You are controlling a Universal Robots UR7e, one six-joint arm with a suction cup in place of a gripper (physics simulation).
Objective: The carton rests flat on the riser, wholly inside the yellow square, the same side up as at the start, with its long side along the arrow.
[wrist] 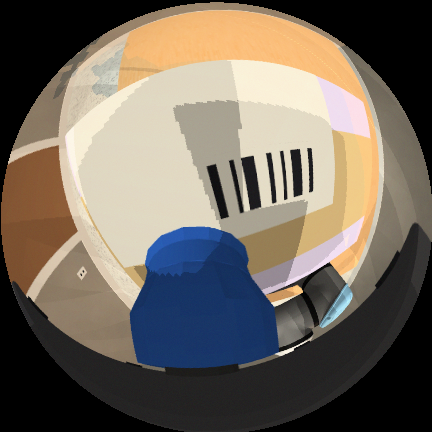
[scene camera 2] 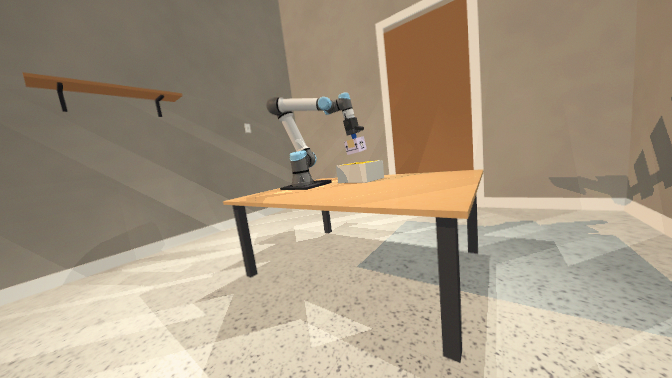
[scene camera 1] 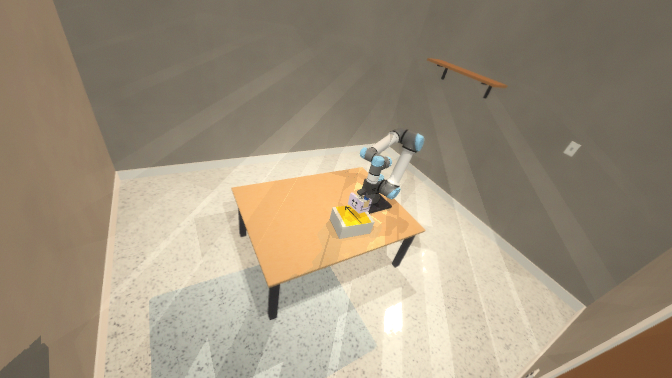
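Note:
The carton (scene camera 1: 357, 202) (scene camera 2: 355, 145) (wrist: 200, 150) is pale lilac with a tan band, arrow marks on its sides and a white barcode label on top. It hangs from my blue suction cup (scene camera 2: 353, 136) (wrist: 196, 250), slightly tilted in the scene camera 2 view. The grey-white riser (scene camera 1: 354, 231) (scene camera 2: 361, 173) stands on the table below the carton, with a gap between them. The yellow square (scene camera 1: 355, 220) covers much of the riser's top. A black arrow (scene camera 1: 354, 214) crosses the square; the carton covers part of the square's far side in the scene camera 1 view.
The wooden table (scene camera 1: 295, 225) (scene camera 2: 415, 195) carries the riser and the arm's black base plate (scene camera 1: 382, 205) (scene camera 2: 310, 185), close beside the riser. A wall shelf (scene camera 1: 465, 72) (scene camera 2: 100, 88) is mounted behind the arm.

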